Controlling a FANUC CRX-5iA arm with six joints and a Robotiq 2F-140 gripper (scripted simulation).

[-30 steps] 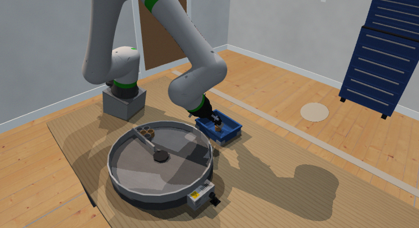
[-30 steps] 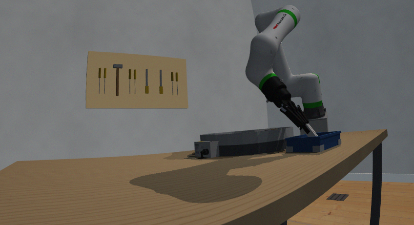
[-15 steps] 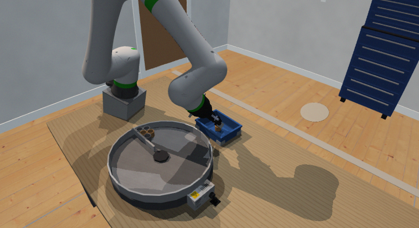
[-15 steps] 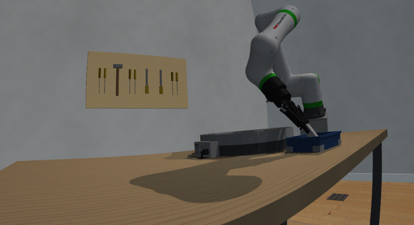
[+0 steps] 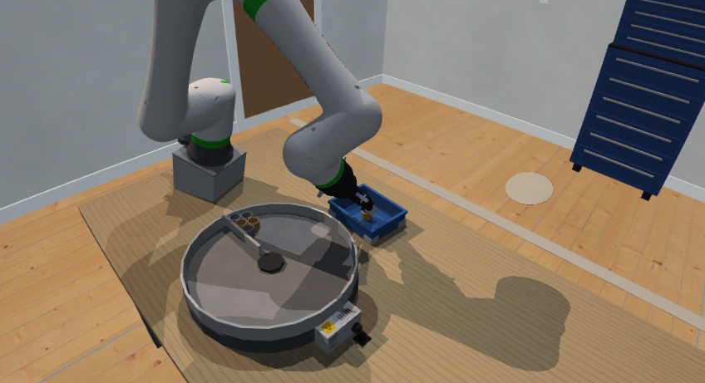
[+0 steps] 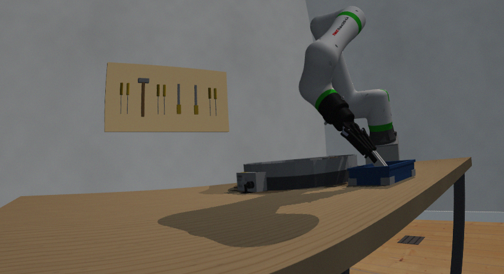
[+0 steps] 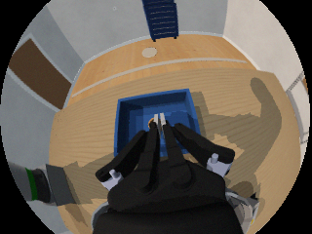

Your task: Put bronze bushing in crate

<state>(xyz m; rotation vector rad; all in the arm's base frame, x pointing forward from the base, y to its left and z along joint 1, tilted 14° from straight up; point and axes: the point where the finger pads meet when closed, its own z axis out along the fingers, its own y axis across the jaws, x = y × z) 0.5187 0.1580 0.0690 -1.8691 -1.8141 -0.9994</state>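
The blue crate lies 30 mm below my hand, 10 mm to the left of it and 10 mm behind it. From my hand the other things lie so: round grey turning table (330 mm to the right, 60 mm behind, 10 mm below).
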